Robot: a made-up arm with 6 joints.
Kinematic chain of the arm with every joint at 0, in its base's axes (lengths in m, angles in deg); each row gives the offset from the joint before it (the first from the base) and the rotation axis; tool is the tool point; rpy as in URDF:
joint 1: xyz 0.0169 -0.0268 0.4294 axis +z
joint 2: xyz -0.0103 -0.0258 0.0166 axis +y
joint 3: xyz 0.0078 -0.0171 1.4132 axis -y
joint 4: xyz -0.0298 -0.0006 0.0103 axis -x
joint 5: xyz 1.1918 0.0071 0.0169 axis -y
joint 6: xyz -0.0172 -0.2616 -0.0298 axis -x
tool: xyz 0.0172 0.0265 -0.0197 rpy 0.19 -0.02 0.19
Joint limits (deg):
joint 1: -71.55..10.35
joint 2: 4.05..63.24
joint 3: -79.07..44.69
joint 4: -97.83..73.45
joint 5: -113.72..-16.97
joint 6: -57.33..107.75
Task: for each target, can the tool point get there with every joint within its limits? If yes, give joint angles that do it. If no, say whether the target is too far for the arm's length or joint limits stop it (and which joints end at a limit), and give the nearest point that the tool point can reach.
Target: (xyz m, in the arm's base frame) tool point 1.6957 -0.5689 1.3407
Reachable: yes | joints -11.81 27.63 0.94 50.97 -39.70 -38.41
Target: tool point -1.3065 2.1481 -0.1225
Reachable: no: joint limits stop it (at a limit: joint 1, joint 2, joint 3, joint 5, joint 6) | nearest point -0.0834 -0.0274 0.6836 | short by 2.623 m
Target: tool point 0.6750 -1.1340 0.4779
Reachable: yes | joints -48.99 39.49 -22.53 -40.88 -64.01 55.56
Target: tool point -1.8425 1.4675 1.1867
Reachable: no: joint limits stop it (at a limit: joint 1, joint 2, joint 3, joint 6) | nearest point -0.1589 -0.0823 0.7187 | short by 2.336 m
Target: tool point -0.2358 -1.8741 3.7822
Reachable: no: too far | nearest point 0.1403 -1.1461 2.6490 | short by 1.398 m
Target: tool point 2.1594 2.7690 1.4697
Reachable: no: too far | nearest point 2.0844 0.3856 1.2736 | short by 2.393 m
